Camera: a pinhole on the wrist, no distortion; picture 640 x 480 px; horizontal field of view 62.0 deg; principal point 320.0 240.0 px. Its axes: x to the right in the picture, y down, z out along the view. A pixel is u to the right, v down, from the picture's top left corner.
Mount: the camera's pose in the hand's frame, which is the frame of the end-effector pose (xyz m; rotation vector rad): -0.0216 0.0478 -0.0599 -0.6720 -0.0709 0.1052
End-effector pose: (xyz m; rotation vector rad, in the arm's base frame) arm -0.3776 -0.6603 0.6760 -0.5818 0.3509 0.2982
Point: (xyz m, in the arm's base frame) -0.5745 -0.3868 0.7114
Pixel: 168 344
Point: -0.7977 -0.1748 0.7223
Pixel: 99 453
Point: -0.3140 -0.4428 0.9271
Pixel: outside the picture
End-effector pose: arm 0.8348 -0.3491 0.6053 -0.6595 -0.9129 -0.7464
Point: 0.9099 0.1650 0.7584
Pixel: 406 151
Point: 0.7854 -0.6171 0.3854
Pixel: behind the camera
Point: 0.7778 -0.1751 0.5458
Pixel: outside the picture
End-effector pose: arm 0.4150 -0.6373 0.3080 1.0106 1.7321 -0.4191
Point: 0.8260 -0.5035 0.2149
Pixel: 546 370
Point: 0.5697 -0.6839 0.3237
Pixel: 269 23
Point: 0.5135 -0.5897 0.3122
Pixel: 520 190
